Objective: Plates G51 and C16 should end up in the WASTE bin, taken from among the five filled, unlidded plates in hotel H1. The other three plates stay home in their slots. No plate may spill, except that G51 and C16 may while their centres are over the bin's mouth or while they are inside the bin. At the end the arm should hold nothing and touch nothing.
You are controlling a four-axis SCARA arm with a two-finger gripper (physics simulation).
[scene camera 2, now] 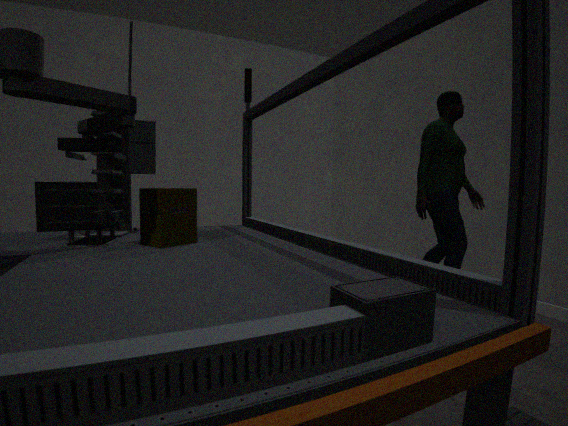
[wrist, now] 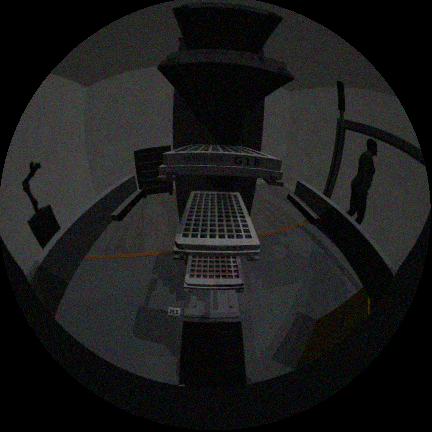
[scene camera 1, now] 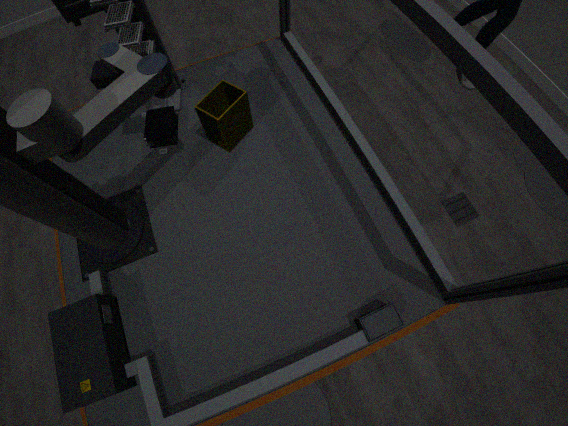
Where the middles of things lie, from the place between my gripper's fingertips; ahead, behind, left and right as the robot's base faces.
Labels:
I see my gripper 11 cm to the right of the hotel column (scene camera 2: 113,202), 4 cm above it and 3 cm short of it. The rest, counted from my hand: grey control box (scene camera 1: 82,342) (90 cm to the right, 46 cm behind, 26 cm below).

